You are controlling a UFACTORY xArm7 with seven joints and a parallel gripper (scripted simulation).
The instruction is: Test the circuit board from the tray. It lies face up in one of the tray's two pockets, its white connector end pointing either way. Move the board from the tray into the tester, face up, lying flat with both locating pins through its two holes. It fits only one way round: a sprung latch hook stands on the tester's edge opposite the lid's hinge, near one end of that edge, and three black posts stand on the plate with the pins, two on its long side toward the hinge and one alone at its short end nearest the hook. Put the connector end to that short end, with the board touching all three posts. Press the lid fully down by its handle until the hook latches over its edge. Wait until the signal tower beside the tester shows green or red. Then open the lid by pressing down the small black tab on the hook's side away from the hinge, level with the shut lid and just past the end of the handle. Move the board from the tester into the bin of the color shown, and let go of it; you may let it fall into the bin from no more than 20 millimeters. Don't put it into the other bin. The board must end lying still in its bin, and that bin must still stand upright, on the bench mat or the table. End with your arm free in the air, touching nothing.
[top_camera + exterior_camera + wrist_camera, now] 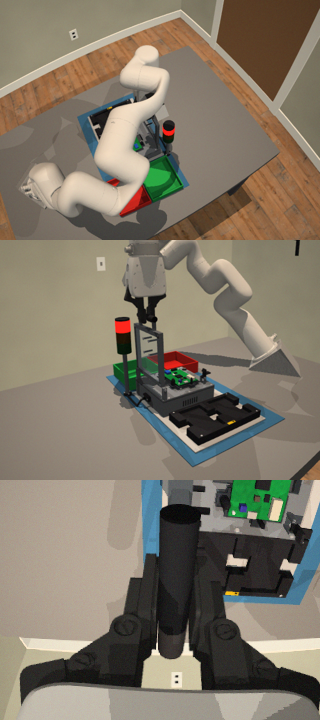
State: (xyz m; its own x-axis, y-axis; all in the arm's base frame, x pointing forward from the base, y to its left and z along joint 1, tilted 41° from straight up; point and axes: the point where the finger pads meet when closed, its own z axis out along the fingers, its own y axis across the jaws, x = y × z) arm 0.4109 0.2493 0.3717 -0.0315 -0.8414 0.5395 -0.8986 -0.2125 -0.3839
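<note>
My hand is 210 mm above the tester plate, 100 mm past it and 10 mm to the right of it. From my hand the other things lie so: clear lid (90 mm below); then green bin (260 mm below, 200 mm to the right, 70 mm behind); then latch hook (190 mm below, 160 mm behind, 60 mm to the left).
</note>
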